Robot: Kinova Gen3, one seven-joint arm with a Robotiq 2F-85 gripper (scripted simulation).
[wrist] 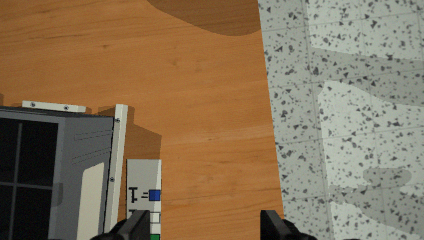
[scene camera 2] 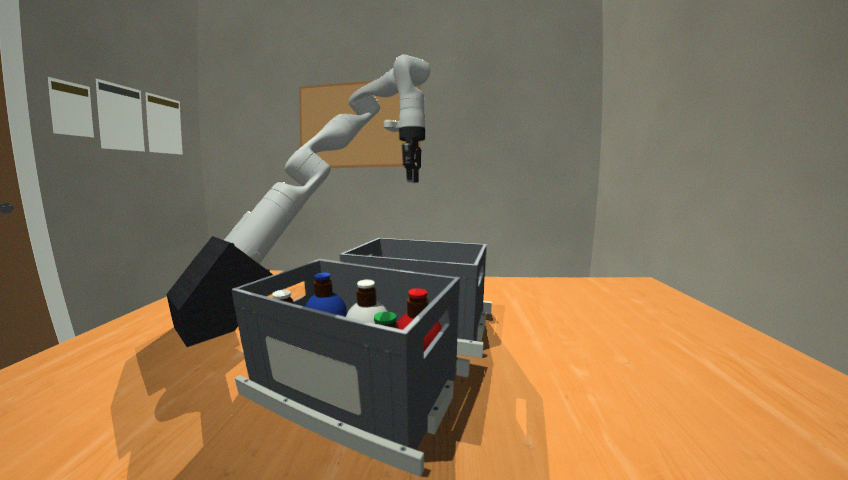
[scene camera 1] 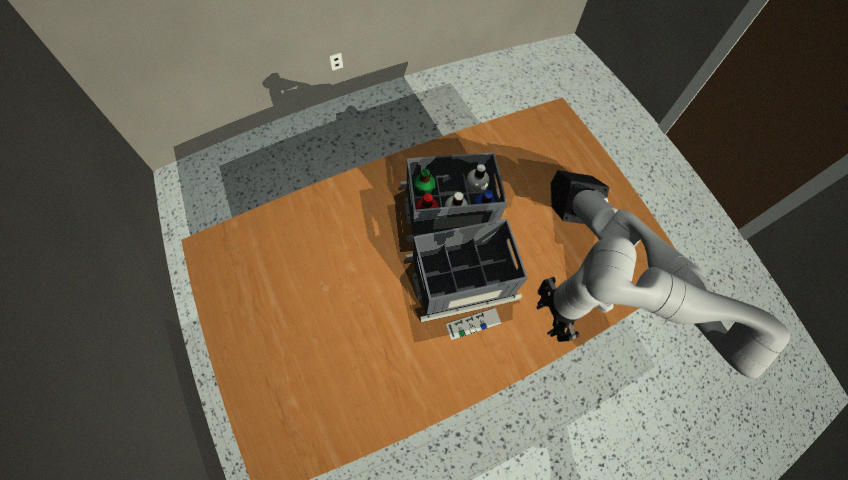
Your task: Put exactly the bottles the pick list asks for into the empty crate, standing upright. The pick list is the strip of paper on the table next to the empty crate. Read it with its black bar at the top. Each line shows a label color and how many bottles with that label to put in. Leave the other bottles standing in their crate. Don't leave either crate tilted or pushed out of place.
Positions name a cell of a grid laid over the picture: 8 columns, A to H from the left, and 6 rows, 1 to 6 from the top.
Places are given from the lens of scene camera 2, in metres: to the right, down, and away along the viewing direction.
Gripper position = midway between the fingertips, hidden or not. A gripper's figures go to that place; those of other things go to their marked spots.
my gripper (scene camera 2: D3): -0.03, -0.17, 0.85
blue bottle (scene camera 2: D4): -0.17, 0.10, 0.48
